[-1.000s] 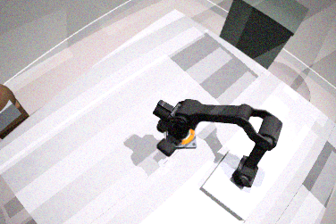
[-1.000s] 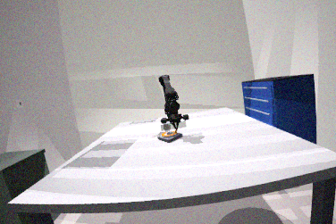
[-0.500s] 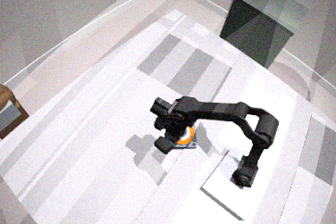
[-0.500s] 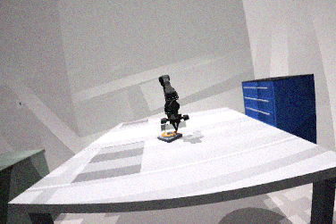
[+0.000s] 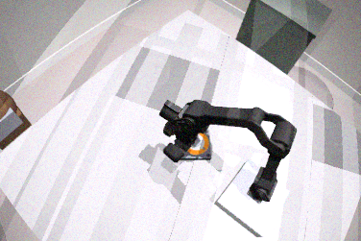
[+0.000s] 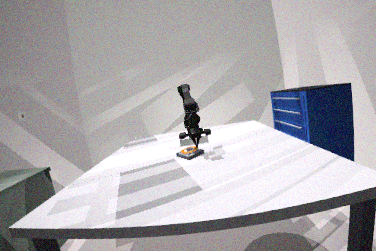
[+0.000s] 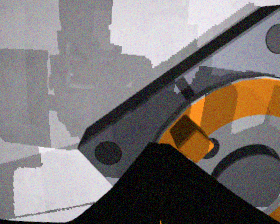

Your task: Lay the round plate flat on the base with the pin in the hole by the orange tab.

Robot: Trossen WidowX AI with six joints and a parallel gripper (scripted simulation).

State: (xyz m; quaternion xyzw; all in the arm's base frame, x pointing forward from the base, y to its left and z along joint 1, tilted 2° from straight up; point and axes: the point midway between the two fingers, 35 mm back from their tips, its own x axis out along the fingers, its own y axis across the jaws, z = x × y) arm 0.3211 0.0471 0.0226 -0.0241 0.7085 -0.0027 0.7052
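My gripper tip is 30 mm to the left of the round plate and 10 mm above it. The rest, counted from my gripper tip: dark grey square base (50 mm to the right, 20 mm below, 20 mm behind).
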